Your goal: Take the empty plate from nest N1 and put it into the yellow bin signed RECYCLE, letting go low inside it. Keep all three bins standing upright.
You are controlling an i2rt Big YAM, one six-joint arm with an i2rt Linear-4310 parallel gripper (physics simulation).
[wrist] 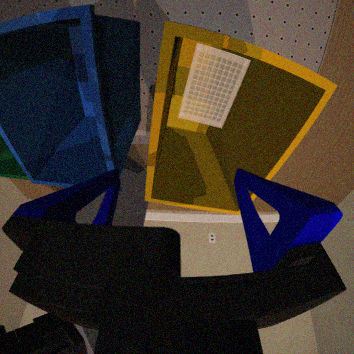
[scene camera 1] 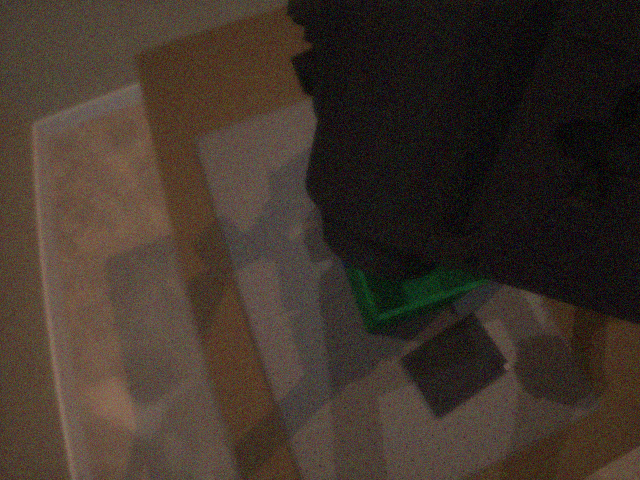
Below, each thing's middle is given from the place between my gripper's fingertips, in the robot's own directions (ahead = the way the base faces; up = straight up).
Scene:
Now: the yellow bin (wrist: 190, 164) 10 mm ahead of my hand, 40 mm to the right of it and 120 mm below it. Round my hand: pale plate (wrist: 215, 75) 10 mm ahead, 40 mm to the right, 200 mm below; then green bin (scene camera 1: 382, 302) 10 mm ahead, 270 mm to the left, 120 mm below; then blue bin (wrist: 77, 85) 20 mm ahead, 130 mm to the left, 110 mm below.

